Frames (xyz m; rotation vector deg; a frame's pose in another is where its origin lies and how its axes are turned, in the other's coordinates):
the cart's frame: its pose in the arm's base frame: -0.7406 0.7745 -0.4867 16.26 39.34 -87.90
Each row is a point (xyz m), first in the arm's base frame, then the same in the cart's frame.
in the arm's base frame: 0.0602 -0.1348 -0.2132
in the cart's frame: 0.5047 0.6620 0.9220
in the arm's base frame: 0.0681 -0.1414 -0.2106
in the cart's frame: 0.5078 0.6687 0.9296
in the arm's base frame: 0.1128 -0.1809 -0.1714
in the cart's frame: 0.5131 0.7003 0.9934
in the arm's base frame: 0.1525 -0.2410 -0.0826
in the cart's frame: 0.5076 0.7138 1.1068
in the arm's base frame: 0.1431 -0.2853 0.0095
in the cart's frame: 0.4923 0.6799 1.2024
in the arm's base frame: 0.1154 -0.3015 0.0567
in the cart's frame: 0.4815 0.6406 1.2424
